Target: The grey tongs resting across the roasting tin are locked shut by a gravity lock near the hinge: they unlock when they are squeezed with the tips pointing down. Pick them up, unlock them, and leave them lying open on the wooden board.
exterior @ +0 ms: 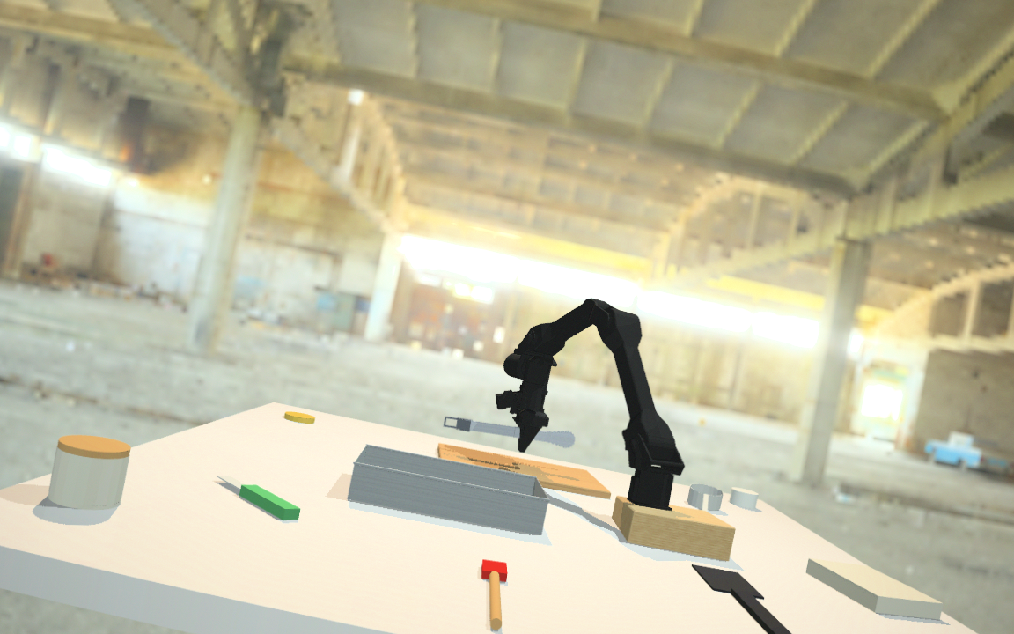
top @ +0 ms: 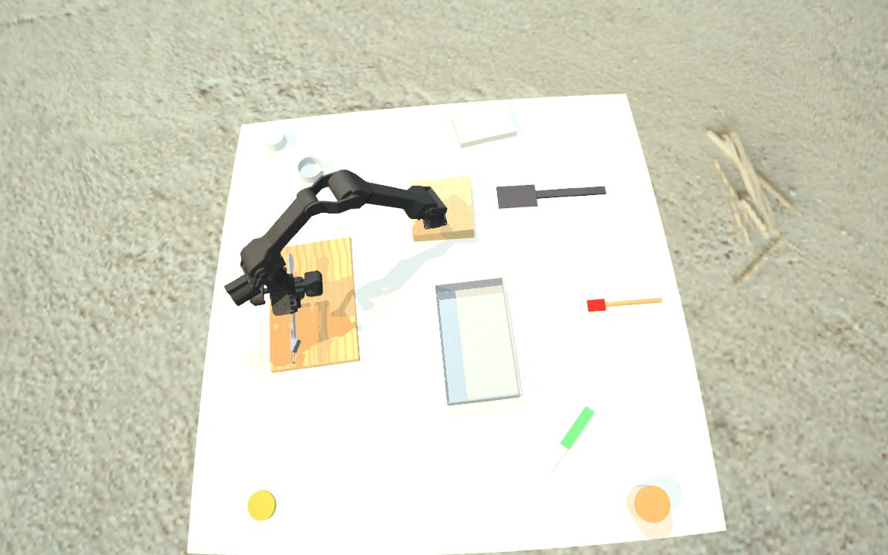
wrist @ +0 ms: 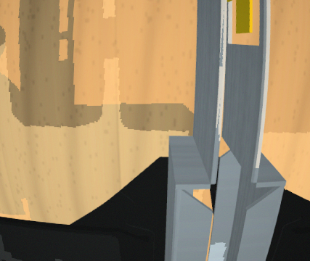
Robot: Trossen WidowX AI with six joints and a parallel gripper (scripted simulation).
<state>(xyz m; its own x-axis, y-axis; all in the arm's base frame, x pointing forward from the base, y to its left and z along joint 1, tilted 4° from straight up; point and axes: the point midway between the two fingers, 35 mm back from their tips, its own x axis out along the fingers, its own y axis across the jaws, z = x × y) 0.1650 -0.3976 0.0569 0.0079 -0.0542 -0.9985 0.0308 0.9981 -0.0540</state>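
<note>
Right now the wooden board is 4 cm below my gripper tip and 3 cm to the left of it. The rest, counted from my gripper tip: roasting tin 45 cm to the left, 20 cm ahead, 1 cm below; black spatula 73 cm to the left, 20 cm behind, 4 cm below; yellow disc 50 cm ahead, 14 cm to the right, 3 cm below.
</note>
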